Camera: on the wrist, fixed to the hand. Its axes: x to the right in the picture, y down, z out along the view.
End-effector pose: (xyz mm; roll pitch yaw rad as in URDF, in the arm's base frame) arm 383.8 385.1 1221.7 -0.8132 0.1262 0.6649
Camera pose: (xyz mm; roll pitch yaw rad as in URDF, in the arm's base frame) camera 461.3 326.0 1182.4 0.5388 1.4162 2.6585
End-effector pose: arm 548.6 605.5 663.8 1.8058 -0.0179 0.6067
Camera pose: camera 516.1 704.2 648.4 0.2081 -1.1872 2.0567
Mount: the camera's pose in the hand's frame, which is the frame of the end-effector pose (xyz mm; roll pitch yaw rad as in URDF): 29.3 -38.7 -93.2 0.0590 0.6151 1.4952
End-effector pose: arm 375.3 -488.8 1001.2 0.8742 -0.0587 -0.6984
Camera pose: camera 431.7 -475.2 913.6 0.0583 -0.2605 0.8241
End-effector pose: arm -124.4 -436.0 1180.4 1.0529 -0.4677 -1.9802
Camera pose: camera -92.4 -517.6 1122.4 -0.3827 -0.4163 -0.2611
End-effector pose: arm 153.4 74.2 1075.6 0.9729 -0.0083 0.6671
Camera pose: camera 142.8 136.2 991.4 0.1168 -0.3563 2.1751
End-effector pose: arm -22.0 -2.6 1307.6 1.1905 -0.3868 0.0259
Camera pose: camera 29.9 70.9 1253.3 -0.3154 -0.5530 1.7707
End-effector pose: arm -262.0 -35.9 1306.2 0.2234 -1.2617 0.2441
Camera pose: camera -157.3 -27.4 1303.9 -1.1828 0.0576 1.4212
